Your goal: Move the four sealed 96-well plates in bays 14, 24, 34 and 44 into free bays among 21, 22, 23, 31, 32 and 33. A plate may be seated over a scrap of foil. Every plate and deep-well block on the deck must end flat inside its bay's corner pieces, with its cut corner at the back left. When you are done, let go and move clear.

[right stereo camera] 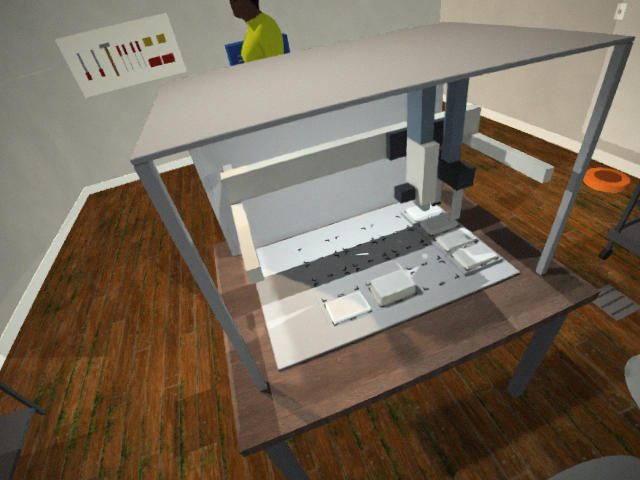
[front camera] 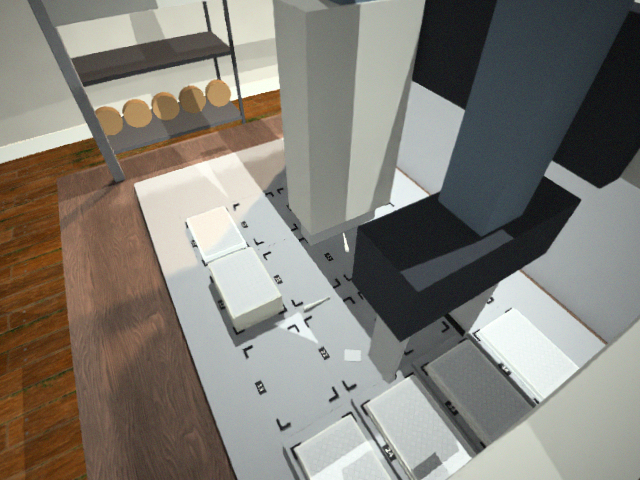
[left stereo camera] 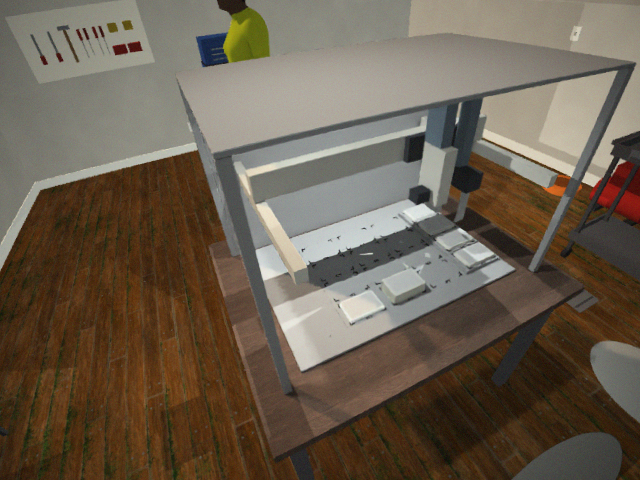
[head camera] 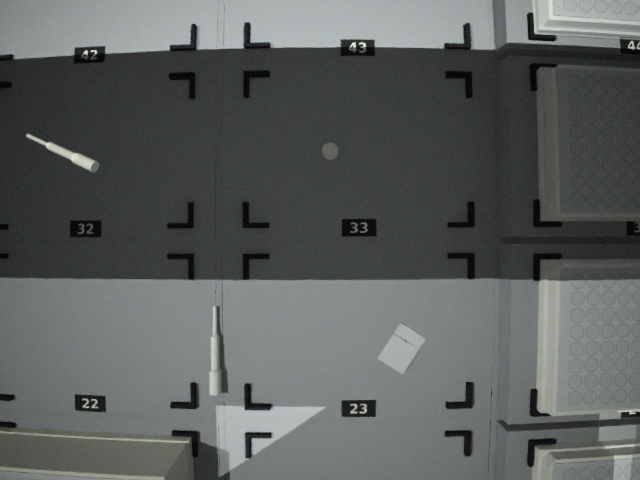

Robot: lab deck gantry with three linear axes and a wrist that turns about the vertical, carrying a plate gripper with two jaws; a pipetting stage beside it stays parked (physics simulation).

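Places are measured from the robot's base along level axes (x back, y right, z up), in millimetres.
Pixels of known places: gripper, fingertip midpoint: (right stereo camera: 444, 211) (front camera: 419, 344) (left stereo camera: 448, 213); robot's base at its link origin: (right stereo camera: 334, 324) (front camera: 187, 223) (left stereo camera: 351, 324).
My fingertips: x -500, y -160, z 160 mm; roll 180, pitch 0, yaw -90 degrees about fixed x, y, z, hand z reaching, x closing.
For each thing: its top centre in the pictures, then the offset to it from my fingertips. "pt": a spot on its surface instead.
- bay 14 at a spot on its surface: (head camera: 594, 469) pt dx -21, dy +83, dz -131 mm
- bay 24 at a spot on its surface: (head camera: 594, 335) pt dx -17, dy +8, dz -131 mm
- bay 34 at a spot on its surface: (head camera: 594, 139) pt dx -17, dy -98, dz -131 mm
- bay 44 at a spot on its surface: (head camera: 594, 12) pt dx -20, dy -169, dz -131 mm
- foil scrap at its top centre: (head camera: 401, 348) (front camera: 352, 355) dx +83, dy +20, dz -159 mm
- small round disc at its top centre: (head camera: 330, 149) dx +125, dy -96, dz -156 mm
- pipette tip at a spot on its surface: (head camera: 62, 152) pt dx +284, dy -96, dz -154 mm
- deep-well block at its top centre: (front camera: 243, 279) (right stereo camera: 392, 282) (left stereo camera: 403, 281) dx +272, dy +117, dz -118 mm
- plate at its top centre: (front camera: 214, 230) (right stereo camera: 347, 305) (left stereo camera: 361, 304) dx +436, dy +117, dz -146 mm
My gripper (front camera: 426, 355) is open and empty. Its jaws hang above the deck beside the right-hand plates. Sealed plates lie in bay 14 (front camera: 336, 449) (head camera: 594, 469), bay 24 (front camera: 416, 423) (head camera: 594, 335), bay 34 (front camera: 478, 392) (head camera: 594, 139) and bay 44 (front camera: 527, 351) (head camera: 594, 12). They look flat; their cut corners are too small or hidden to tell. A foil scrap (front camera: 352, 355) (head camera: 403, 351) lies in bay 23. Bay 33 holds a small round disc (head camera: 329, 150); bay 32 holds a pipette tip (head camera: 62, 152). In the stereo views, the back jaw is hidden.
A deep-well block (front camera: 245, 281) (left stereo camera: 403, 286) stands in bay 12, beside a plate (front camera: 216, 232) (left stereo camera: 361, 306) in bay 11. Another pipette tip (front camera: 316, 303) (head camera: 214, 351) lies between bays 22 and 23. The pale pipetting stage (front camera: 325, 129) (right stereo camera: 422, 173) stands left of the gripper.
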